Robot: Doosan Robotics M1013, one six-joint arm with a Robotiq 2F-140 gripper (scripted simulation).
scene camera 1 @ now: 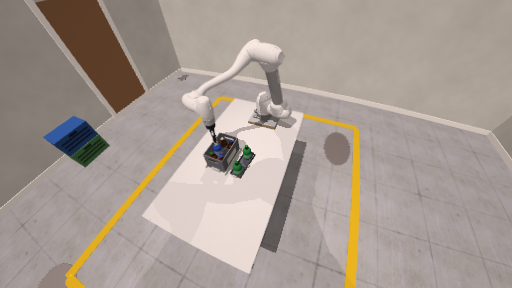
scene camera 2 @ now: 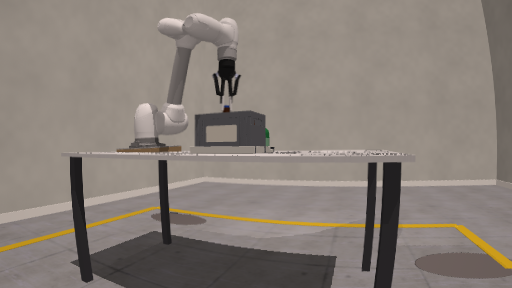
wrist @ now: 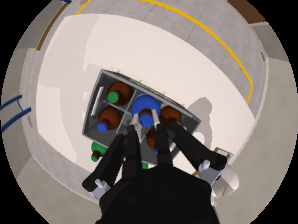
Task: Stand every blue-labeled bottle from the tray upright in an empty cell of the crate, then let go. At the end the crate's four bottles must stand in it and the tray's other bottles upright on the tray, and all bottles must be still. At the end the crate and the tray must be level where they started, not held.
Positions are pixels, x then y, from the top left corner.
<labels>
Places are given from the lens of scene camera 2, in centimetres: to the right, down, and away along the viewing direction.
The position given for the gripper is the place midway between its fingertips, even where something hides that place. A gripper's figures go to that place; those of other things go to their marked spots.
gripper (scene camera 2: 226, 110): -13, -15, 119
crate (scene camera 2: 237, 128): -8, -6, 111
</labels>
